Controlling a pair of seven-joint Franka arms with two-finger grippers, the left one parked.
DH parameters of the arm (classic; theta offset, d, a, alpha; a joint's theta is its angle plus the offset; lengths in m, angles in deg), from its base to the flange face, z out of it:
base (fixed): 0 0 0 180
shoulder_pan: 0 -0.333 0 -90
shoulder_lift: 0 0 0 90
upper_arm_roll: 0 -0.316 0.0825 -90
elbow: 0 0 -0.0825 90
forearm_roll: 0 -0.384 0 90
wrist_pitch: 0 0 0.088 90
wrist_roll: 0 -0.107 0 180
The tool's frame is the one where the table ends.
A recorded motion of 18 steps. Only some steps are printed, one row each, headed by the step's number.
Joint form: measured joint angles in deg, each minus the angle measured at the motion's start. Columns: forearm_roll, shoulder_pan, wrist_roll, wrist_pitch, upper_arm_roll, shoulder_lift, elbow.
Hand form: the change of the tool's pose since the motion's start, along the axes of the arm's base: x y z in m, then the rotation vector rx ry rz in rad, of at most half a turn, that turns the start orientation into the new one. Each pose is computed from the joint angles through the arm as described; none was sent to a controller.
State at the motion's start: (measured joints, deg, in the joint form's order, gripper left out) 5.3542 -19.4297 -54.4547 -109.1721 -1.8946 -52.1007 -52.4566
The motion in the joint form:
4: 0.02 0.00 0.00 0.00 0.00 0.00 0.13
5: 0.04 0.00 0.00 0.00 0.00 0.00 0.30
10: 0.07 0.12 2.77 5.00 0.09 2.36 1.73
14: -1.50 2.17 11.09 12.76 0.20 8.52 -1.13
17: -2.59 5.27 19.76 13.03 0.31 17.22 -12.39
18: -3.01 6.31 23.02 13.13 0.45 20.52 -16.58
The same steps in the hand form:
4: 0.0003 0.0000 0.0011 0.0005 -0.0022 0.0000
5: 0.0006 0.0001 0.0026 0.0012 -0.0051 0.0000
10: -0.0053 -0.0058 0.0388 -0.0146 0.0146 0.0387
14: -0.0217 -0.0393 0.0850 -0.0255 0.1011 0.1363
17: -0.0434 -0.0847 0.1032 -0.0236 0.1583 0.2333
18: -0.0540 -0.1009 0.1097 -0.0206 0.1781 0.2700

